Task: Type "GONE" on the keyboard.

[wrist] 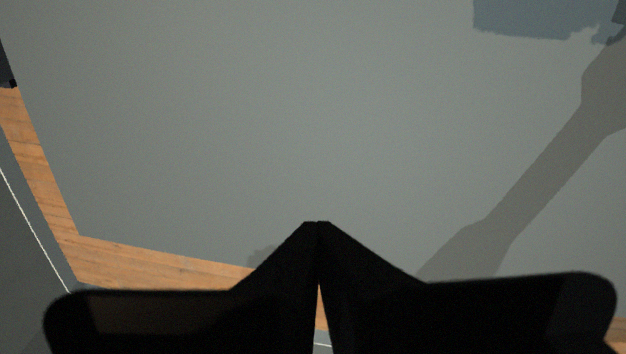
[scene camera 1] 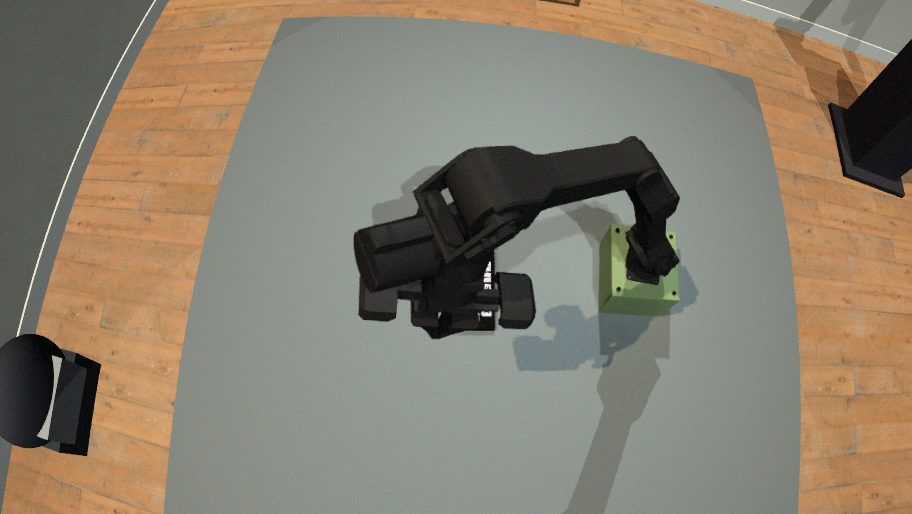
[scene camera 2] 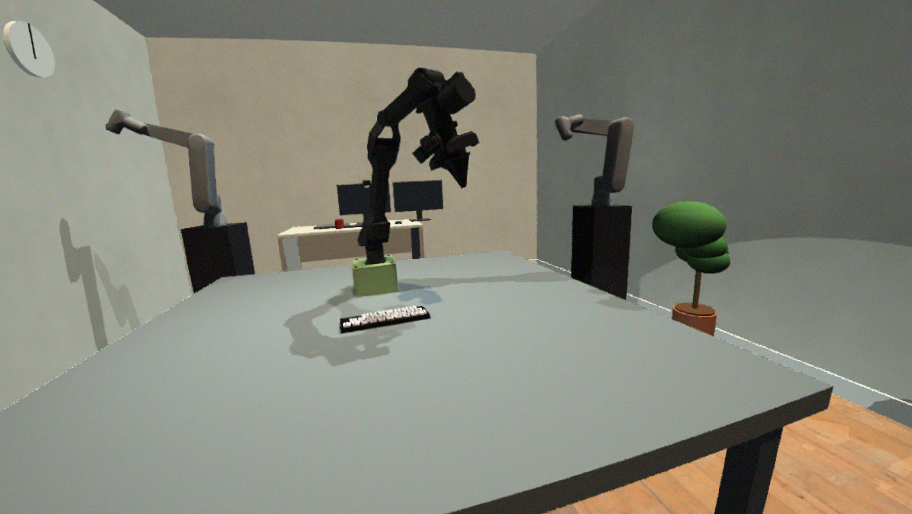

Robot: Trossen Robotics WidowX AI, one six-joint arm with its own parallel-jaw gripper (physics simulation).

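Where they show: gripper, fingertip midpoint: [wrist: 316, 233] [scene camera 1: 434, 335] [scene camera 2: 464, 187]; arm's base at its link origin: [scene camera 1: 643, 265] [scene camera 2: 375, 261].
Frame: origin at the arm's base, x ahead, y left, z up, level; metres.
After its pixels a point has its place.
Note:
A black keyboard with white keys [scene camera 1: 487, 279] @(y 0.049, x 0.270, z -0.079 m) [scene camera 2: 385, 317] @(y 0.036, x 0.305, z -0.083 m) lies flat on the grey table. In scene camera 1 the arm hides most of it, and a strip of keys shows at its right edge. The keyboard does not show in the wrist view. My gripper [scene camera 1: 437, 335] @(y 0.246, x 0.324, z 0.226 m) [scene camera 2: 464, 185] @(y 0.246, x 0.324, z 0.226 m) [wrist: 316, 233] @(y 0.246, x 0.324, z 0.226 m) is shut and empty, with its fingertips touching each other. It hangs high above the table, well above the keyboard, and points downward at a tilt. The letters on the keys are too small to read in scene camera 2.
The arm stands on a green base block [scene camera 1: 645, 302] @(y 0.060, x -0.016, z -0.020 m) [scene camera 2: 375, 279] @(y -0.001, x 0.063, z -0.045 m) on the table [scene camera 1: 383, 434] @(y 0.361, x 0.392, z -0.095 m) [scene camera 2: 319, 421] @(y -0.046, x 0.667, z -0.095 m) [wrist: 250, 125] @(y 0.384, x 0.428, z -0.095 m), behind the keyboard in scene camera 2. Two grey arms on dark pedestals, a desk with monitors and a potted plant [scene camera 2: 691, 224] stand beyond the table.

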